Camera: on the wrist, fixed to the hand. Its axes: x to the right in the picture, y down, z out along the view.
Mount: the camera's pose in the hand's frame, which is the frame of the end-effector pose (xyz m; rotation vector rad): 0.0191 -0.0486 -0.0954 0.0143 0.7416 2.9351
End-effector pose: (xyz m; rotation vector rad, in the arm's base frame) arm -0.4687 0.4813 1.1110 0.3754 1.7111 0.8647
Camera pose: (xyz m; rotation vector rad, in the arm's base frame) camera -0.5548 0.4267 1.0731 -1.5096 -0.0626 -1.4458
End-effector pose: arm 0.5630 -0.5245 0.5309 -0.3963 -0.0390 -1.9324
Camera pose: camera 0.4881 -0.5428 0.4542 0.3757 0.6208 0.9481
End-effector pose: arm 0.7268 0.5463 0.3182 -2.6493 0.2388 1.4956
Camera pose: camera 0.8256 0.5776 0.3512 0.2271 -2.0855 0.3431
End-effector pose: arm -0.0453 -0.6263 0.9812 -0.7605 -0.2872 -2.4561
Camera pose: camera -0.1294 -0.6278 0.9123 0.2155 0.6770 0.2955
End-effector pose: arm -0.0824 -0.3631 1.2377 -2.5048 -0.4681 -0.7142
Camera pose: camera -0.1264 -0.3711 1.3369 -0.4040 2.4710 -0.0035
